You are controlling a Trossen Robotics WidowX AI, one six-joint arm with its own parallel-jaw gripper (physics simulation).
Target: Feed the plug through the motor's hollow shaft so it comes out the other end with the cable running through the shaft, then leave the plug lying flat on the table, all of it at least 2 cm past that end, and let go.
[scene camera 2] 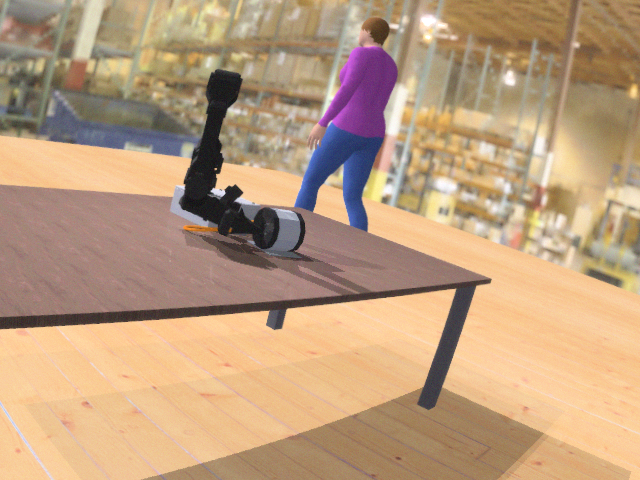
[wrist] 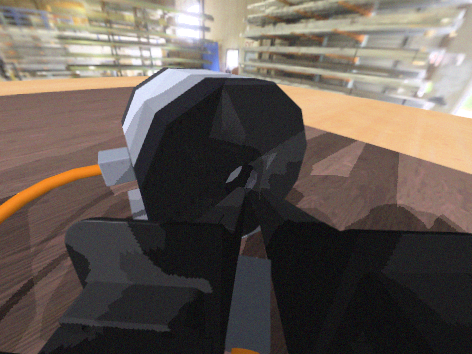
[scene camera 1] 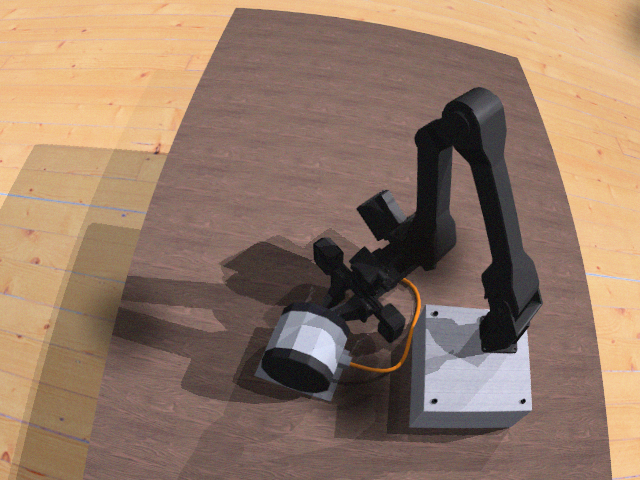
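Observation:
Scene camera 1 shows the gripper (scene camera 1: 313,322), and scene camera 2 shows the gripper (scene camera 2: 261,231) as well. In the wrist view the gripper (wrist: 251,195) appears again, together with a grey plug (wrist: 250,314) and a grey connector box (wrist: 116,166).

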